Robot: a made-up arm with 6 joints.
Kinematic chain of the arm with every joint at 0, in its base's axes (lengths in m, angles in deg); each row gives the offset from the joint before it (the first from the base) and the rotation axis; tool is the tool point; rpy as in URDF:
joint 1: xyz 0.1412 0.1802 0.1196 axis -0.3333 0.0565 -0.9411
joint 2: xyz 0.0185 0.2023 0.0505 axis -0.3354 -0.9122 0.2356
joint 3: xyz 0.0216 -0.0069 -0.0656 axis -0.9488 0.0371 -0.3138
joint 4: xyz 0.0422 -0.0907 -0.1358 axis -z
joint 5: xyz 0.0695 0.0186 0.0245 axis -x
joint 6: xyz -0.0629 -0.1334 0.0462 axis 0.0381 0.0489 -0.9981
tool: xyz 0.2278 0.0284 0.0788 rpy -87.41 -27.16 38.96
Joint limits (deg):
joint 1: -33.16..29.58
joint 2: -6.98..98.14
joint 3: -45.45..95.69
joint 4: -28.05..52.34
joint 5: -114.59..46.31
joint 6: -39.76..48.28
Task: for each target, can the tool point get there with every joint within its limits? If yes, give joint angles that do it. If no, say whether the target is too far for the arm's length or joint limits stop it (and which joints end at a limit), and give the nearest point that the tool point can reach.
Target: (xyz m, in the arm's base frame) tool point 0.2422 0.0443 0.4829
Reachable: yes | joints -13.32 73.23 58.35 13.41 -88.13 20.33
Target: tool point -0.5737 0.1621 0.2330
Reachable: no: joint limits stop it (at a limit: joint 1, joint 2, joint 3, joint 6) | nearest point -0.2773 0.1993 0.2380 | short by 0.299 m
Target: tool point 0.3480 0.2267 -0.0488
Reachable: yes | joints -23.62 4.80 -11.95 37.45 -102.37 -32.56
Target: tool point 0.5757 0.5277 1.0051
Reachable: no: too far | nearest point 0.4090 0.4515 0.6192 | short by 0.427 m
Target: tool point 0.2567 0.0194 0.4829
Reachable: yes | joints -21.07 88.19 42.27 26.57 -75.21 26.87
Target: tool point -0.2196 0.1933 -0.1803
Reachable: no: joint limits stop it (at a limit: joint 2, joint 3, joint 4, joint 6) | nearest point -0.1737 0.1819 0.0034 | short by 0.190 m
